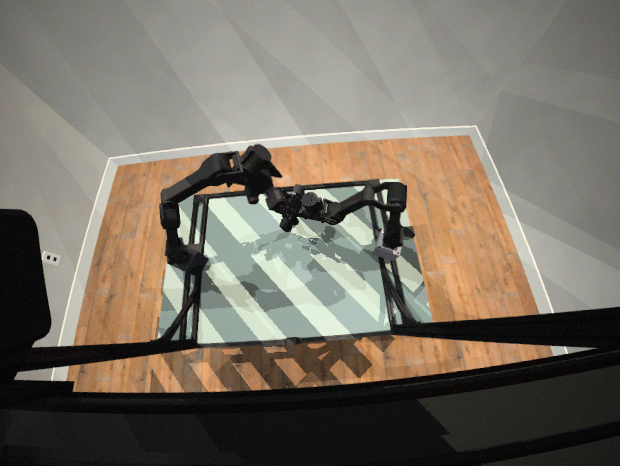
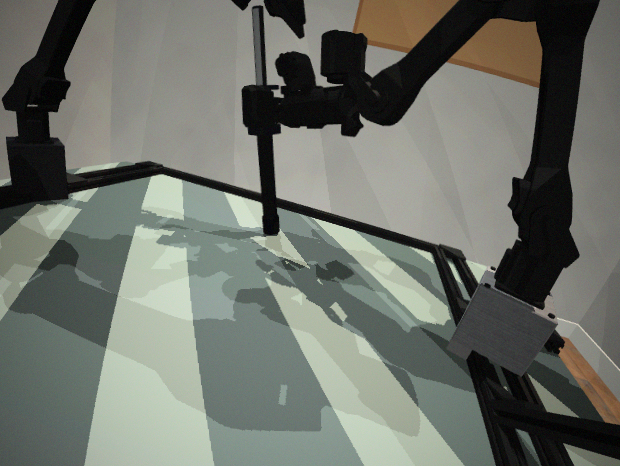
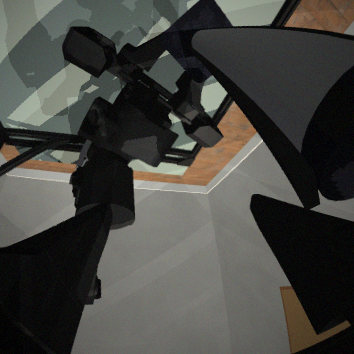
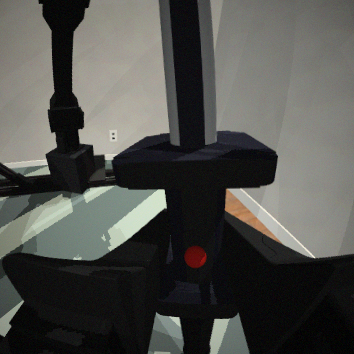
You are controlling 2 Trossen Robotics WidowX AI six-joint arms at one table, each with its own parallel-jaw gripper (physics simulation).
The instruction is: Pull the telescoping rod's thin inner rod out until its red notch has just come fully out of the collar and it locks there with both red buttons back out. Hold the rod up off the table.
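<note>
The telescoping rod (image 2: 267, 185) (image 1: 287, 222) stands upright, with its lower end low over the striped table top (image 1: 285, 300) (image 2: 216, 370); I cannot tell whether it touches. My right gripper (image 2: 262, 113) (image 4: 193, 215) (image 1: 291, 208) is shut on the rod just below the dark collar (image 4: 194, 161). One red button (image 4: 195, 256) (image 1: 281, 203) shows between its fingers. The thin grey inner rod (image 2: 258, 46) (image 4: 187, 70) (image 3: 274, 81) sticks up out of the collar; no red notch shows on it. My left gripper (image 2: 276, 11) (image 3: 182, 205) (image 1: 262, 191) is open and empty by the inner rod's top.
A black frame (image 1: 336, 186) (image 2: 354, 224) runs around the table top. A grey box (image 2: 493, 333) (image 1: 388, 250) sits at the right arm's base. The left arm's base (image 4: 68, 165) stands at the far edge. Wooden floor (image 1: 470, 231) surrounds the table.
</note>
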